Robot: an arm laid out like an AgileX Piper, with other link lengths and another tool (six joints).
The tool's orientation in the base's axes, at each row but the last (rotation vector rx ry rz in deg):
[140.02 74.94 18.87]
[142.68 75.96 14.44]
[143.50 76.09 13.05]
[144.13 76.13 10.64]
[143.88 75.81 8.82]
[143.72 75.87 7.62]
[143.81 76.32 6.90]
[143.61 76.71 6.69]
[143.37 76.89 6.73]
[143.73 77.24 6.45]
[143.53 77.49 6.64]
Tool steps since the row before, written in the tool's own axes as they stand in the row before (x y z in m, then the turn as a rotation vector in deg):
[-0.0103 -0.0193 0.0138 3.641 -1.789 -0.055]
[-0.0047 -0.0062 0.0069 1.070 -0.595 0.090]
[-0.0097 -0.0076 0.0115 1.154 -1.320 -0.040]
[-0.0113 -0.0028 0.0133 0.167 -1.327 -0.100]
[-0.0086 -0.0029 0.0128 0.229 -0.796 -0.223]
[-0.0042 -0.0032 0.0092 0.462 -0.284 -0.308]
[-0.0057 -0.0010 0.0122 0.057 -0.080 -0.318]
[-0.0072 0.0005 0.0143 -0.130 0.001 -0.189]
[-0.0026 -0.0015 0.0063 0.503 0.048 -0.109]
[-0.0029 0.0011 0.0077 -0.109 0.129 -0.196]
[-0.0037 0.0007 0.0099 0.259 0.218 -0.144]
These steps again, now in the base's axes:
[-0.0152 -0.0014 -0.0209 0.622 3.973 -0.535]
[-0.0054 -0.0019 -0.0087 0.160 1.184 -0.281]
[-0.0082 -0.0061 -0.0134 -0.394 1.662 -0.398]
[-0.0053 -0.0104 -0.0133 -0.974 0.864 -0.323]
[-0.0042 -0.0082 -0.0127 -0.548 0.658 -0.045]
[-0.0029 -0.0038 -0.0095 -0.029 0.597 0.179]
[-0.0015 -0.0068 -0.0116 -0.098 0.159 0.275]
[-0.0007 -0.0093 -0.0130 -0.112 -0.066 0.189]
[-0.0013 -0.0028 -0.0063 0.297 0.414 0.084]
[0.0008 -0.0046 -0.0068 0.003 -0.115 0.232]
[0.0006 -0.0056 -0.0090 0.290 0.133 0.184]

